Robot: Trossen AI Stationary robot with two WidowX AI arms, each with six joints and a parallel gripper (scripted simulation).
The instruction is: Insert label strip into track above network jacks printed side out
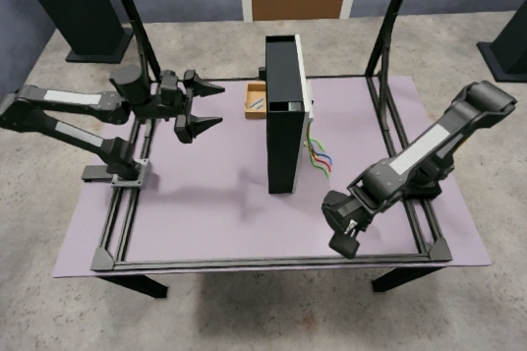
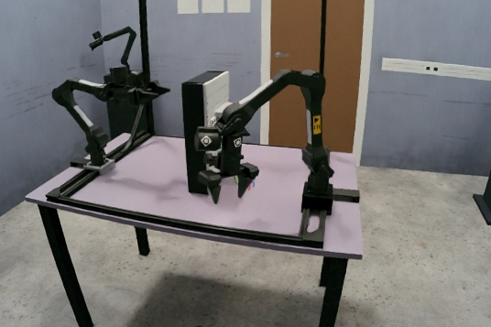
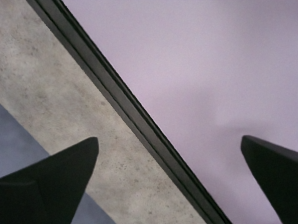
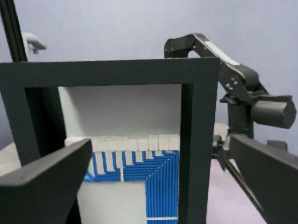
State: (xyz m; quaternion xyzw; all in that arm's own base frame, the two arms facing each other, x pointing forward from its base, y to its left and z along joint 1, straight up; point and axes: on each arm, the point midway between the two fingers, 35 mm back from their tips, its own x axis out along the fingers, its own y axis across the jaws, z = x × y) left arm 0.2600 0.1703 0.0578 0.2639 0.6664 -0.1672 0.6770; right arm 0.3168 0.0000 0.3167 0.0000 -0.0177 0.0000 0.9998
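My right hand is 27 cm past the yellow label strip, 4 cm to the right of it and 31 cm above it. From my right hand the other things lie so: white jack panel 7 cm behind, 21 cm to the left, 15 cm below.
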